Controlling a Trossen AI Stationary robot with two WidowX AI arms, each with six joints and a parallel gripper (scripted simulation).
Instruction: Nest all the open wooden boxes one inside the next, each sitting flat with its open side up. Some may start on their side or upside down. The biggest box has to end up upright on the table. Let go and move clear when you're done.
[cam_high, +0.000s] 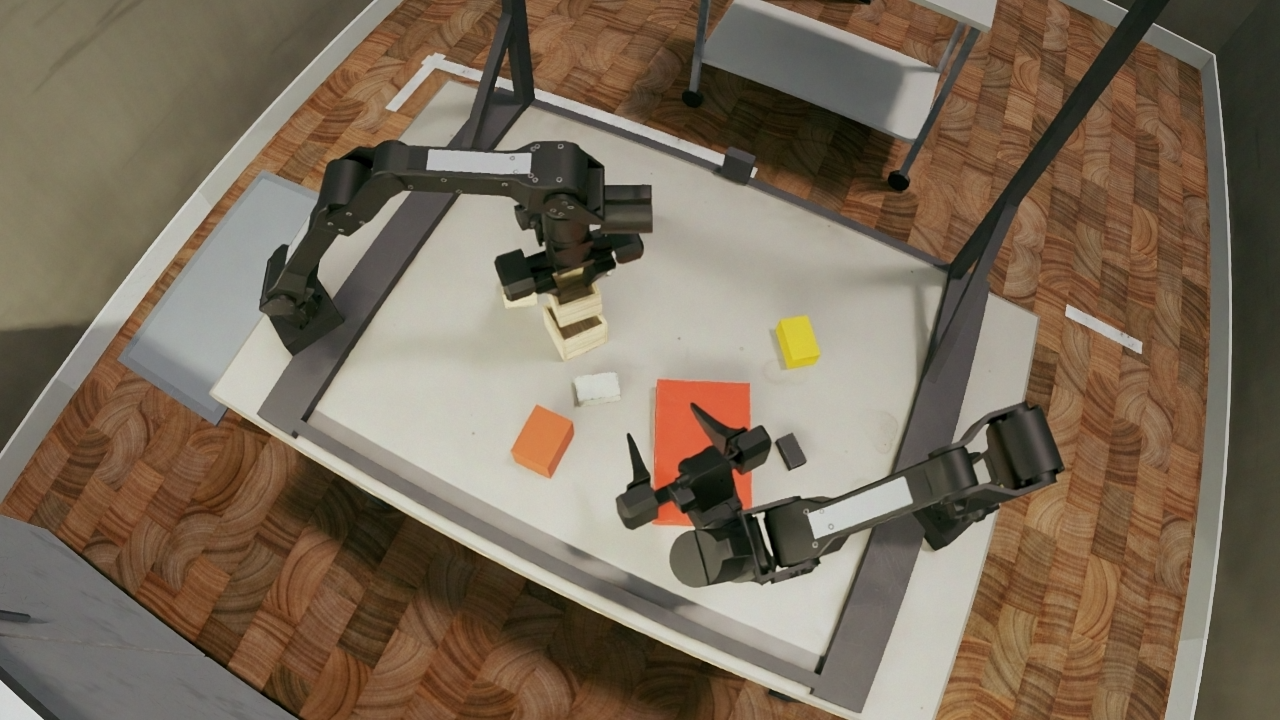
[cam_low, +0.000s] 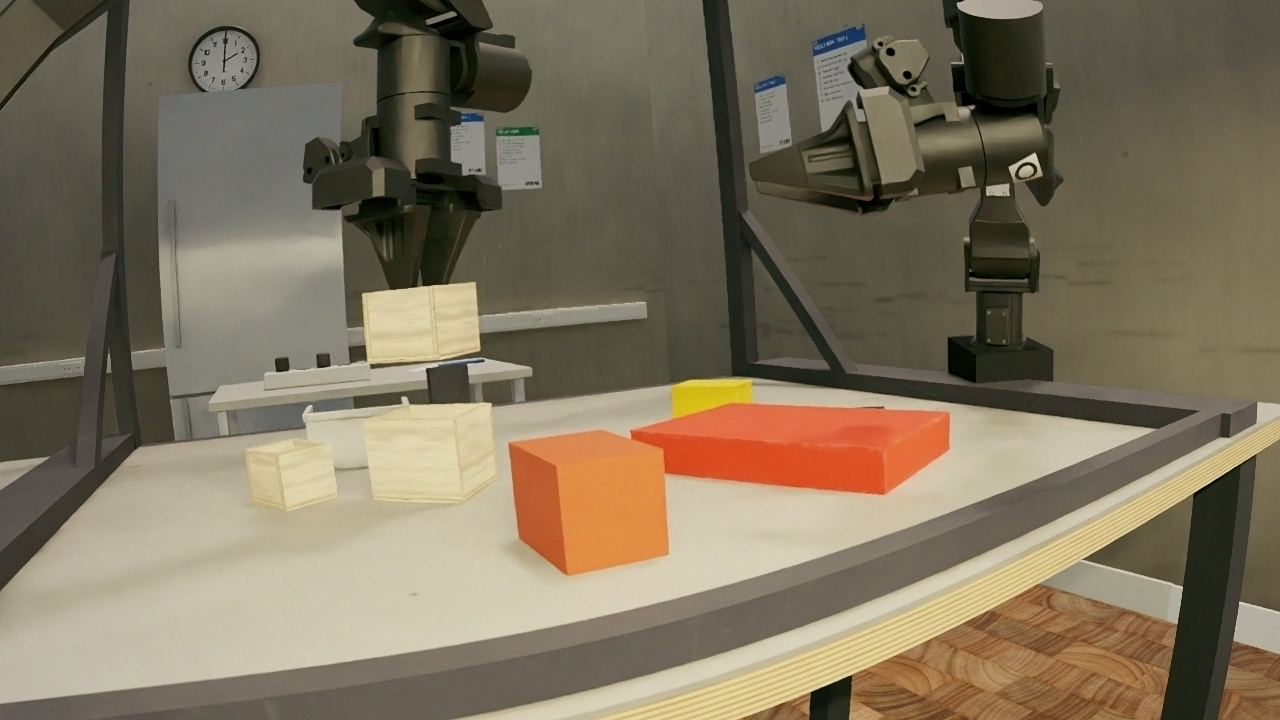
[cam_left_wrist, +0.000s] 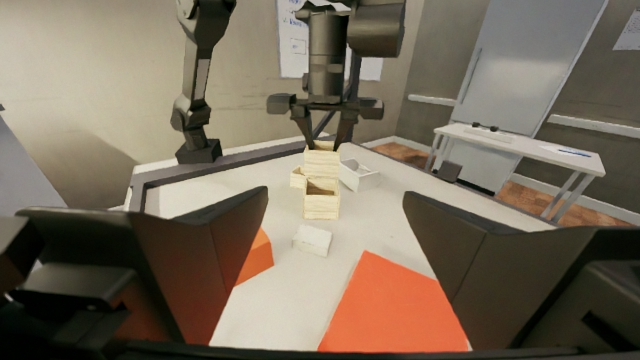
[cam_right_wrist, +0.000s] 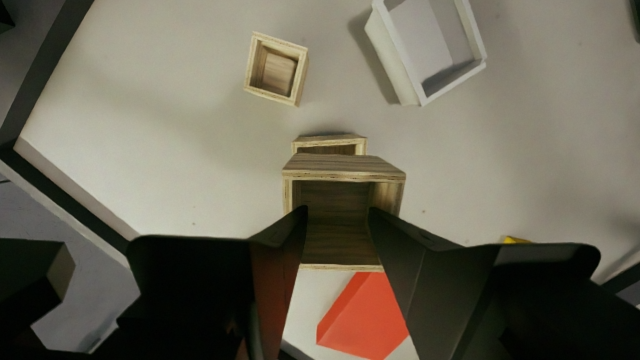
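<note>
The medium wooden box is 5 cm below my right hand. Also, from my right hand: small wooden box: 4 cm behind, 11 cm to the right, 16 cm below; white tray: 17 cm behind, 1 cm to the right, 14 cm below; largest wooden box: 15 cm below.
</note>
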